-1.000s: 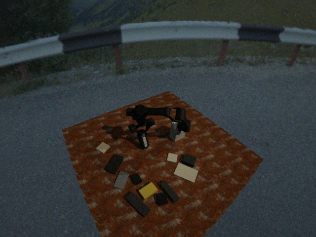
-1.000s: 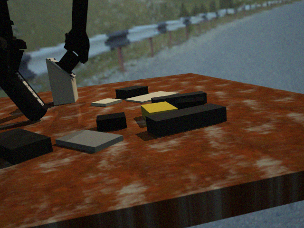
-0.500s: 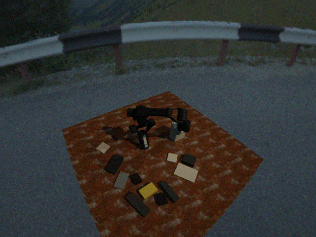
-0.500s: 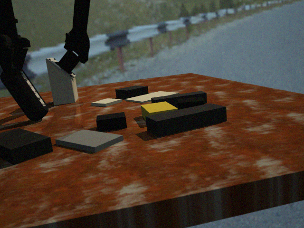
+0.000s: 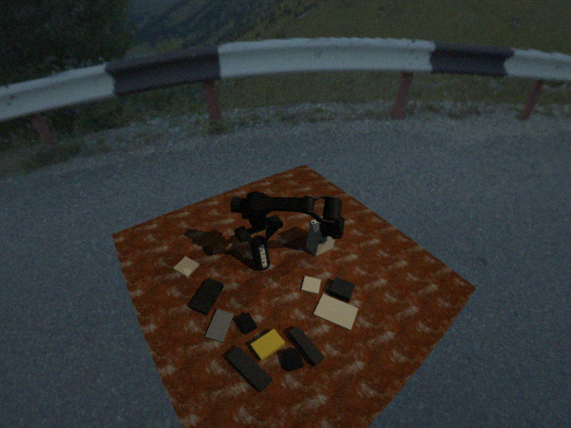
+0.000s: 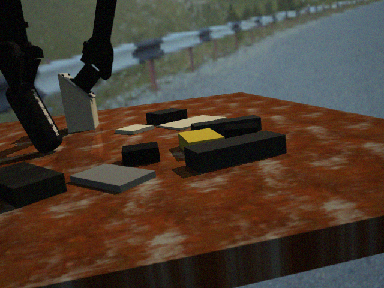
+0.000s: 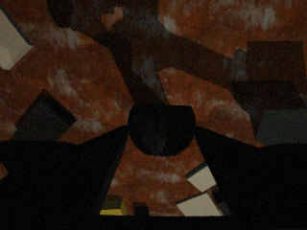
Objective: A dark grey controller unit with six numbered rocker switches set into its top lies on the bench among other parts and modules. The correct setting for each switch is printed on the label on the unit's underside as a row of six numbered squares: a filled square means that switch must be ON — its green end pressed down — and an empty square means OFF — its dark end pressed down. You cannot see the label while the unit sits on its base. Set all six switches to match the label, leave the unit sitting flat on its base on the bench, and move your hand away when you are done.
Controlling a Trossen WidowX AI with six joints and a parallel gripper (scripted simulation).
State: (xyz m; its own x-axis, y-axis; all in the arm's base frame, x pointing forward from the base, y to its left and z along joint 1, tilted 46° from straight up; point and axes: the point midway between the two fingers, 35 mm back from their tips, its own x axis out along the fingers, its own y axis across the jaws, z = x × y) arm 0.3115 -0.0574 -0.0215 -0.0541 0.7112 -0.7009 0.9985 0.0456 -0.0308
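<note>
The cream tile lies 21 cm to the left of my gripper tip, 14 cm behind it and 13 cm below it. Round my gripper tip: cream plate (36 cm to the left, 15 cm behind, 13 cm below); then grey plate (27 cm ahead, 20 cm to the left, 13 cm below); then yellow block (35 cm to the left, 15 cm ahead, 12 cm below).
</note>
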